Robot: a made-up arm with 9 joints. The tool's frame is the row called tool.
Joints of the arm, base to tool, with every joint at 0 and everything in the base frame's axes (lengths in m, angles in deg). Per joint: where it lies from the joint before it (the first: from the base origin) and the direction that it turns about. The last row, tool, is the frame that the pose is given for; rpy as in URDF.
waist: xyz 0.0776 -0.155 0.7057 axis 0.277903 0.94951 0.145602
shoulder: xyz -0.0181 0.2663 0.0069 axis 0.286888 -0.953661 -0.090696
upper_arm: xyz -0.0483 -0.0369 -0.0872 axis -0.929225 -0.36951 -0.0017
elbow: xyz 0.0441 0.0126 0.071 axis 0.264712 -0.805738 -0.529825
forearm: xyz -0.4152 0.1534 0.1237 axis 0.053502 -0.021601 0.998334
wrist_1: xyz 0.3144 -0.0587 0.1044 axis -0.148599 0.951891 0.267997
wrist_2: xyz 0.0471 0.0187 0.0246 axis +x
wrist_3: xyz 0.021 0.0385 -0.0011 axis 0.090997 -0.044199 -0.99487
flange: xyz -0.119 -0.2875 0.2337 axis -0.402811 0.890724 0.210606
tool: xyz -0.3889 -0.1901 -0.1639 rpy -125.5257 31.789 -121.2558
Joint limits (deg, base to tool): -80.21..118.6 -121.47..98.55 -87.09..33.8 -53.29..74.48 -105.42..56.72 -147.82..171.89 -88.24..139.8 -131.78..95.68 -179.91..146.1
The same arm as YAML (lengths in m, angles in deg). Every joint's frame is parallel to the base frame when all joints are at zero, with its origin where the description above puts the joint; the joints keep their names.
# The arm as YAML. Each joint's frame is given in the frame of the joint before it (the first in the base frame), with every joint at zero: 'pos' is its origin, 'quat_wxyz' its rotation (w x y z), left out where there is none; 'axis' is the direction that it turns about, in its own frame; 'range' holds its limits. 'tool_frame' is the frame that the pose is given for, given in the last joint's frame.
length_unit: m
angle_unit: deg
joints:
  - joint: waist
    pos: [0.0776, -0.155, 0.7057]
    axis: [0.277903, 0.94951, 0.145602]
    range: [-80.21, 118.6]
  - joint: shoulder
    pos: [-0.0181, 0.2663, 0.0069]
    axis: [0.286888, -0.953661, -0.090696]
    range: [-121.47, 98.55]
  - joint: upper_arm
    pos: [-0.0483, -0.0369, -0.0872]
    axis: [-0.929225, -0.36951, -0.0017]
    range: [-87.09, 33.8]
  - joint: elbow
    pos: [0.0441, 0.0126, 0.071]
    axis: [0.264712, -0.805738, -0.529825]
    range: [-53.29, 74.48]
  - joint: forearm
    pos: [-0.4152, 0.1534, 0.1237]
    axis: [0.053502, -0.021601, 0.998334]
    range: [-105.42, 56.72]
  - joint: wrist_1
    pos: [0.3144, -0.0587, 0.1044]
    axis: [-0.148599, 0.951891, 0.267997]
    range: [-147.82, 171.89]
  - joint: wrist_2
    pos: [0.0471, 0.0187, 0.0246]
    axis: "+x"
    range: [-88.24, 139.8]
  - joint: wrist_3
    pos: [0.021, 0.0385, -0.0011]
    axis: [0.090997, -0.044199, -0.99487]
    range: [-131.78, 95.68]
  - joint: flange
    pos: [-0.119, -0.2875, 0.2337]
    axis: [-0.402811, 0.890724, 0.210606]
    range: [-179.91, 146.1]
tool_frame:
  pos: [-0.3889, -0.1901, -0.1639]
  quat_wxyz: [0.428097, -0.310193, 0.80668, -0.264161]

